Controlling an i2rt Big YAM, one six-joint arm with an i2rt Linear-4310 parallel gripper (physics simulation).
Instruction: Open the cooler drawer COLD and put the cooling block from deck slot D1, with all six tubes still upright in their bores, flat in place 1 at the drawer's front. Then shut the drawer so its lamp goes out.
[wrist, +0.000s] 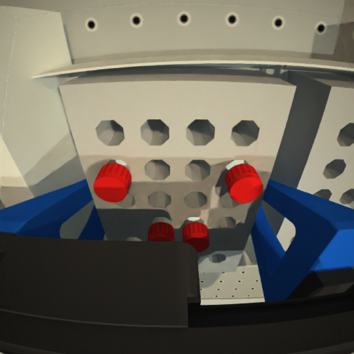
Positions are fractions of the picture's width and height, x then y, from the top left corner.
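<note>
My gripper (0.50, 0.50), seen. Cooler drawer (0.13, 0.45), seen too.
</note>
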